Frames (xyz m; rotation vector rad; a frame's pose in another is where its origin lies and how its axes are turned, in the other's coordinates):
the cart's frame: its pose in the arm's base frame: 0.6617 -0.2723 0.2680 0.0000 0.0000 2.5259
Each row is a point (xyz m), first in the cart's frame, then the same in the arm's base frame.
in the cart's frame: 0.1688 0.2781 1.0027
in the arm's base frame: 0.3633 -0.4018 1.2707
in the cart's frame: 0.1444 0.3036 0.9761
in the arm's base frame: 0.3685 -0.4368 1.2441
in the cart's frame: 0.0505 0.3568 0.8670
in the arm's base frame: 0.4144 -0.5344 1.1350
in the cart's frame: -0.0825 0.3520 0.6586
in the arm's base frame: 0.5258 -0.6073 0.9266
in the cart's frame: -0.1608 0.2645 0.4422
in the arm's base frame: 0.6402 -0.5811 0.7102
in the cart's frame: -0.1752 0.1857 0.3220
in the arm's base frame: 0.6975 -0.5251 0.5900
